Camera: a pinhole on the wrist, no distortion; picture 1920 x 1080 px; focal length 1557.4 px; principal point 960.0 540.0 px. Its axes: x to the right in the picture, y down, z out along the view. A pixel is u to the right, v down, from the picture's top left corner.
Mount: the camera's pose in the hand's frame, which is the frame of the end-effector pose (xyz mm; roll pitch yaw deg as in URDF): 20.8 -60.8 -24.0 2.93 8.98 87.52
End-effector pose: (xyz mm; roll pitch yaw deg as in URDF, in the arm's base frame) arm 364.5 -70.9 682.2 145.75 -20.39 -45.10
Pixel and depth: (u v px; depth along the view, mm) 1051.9 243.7 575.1
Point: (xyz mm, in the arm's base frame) 329.3 -525.0 356.2
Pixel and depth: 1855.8 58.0 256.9
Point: 318.1 -326.6 631.2
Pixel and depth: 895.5 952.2 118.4
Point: 376.6 -105.2 583.0
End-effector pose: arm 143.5 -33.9 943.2 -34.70 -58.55 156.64
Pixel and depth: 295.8 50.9 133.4
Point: 234.9 -56.0 1079.4
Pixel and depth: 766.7 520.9 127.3
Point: 217.0 -79.1 1029.5
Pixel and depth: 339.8 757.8 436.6
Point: 462.1 -297.2 1159.8
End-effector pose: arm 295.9 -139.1 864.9 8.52 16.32 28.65
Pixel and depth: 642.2 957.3 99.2
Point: 348.0 -196.2 930.4
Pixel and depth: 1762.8 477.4 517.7
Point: 382.6 149.9 1302.9
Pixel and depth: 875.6 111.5 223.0
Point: 454.9 -132.0 1017.3
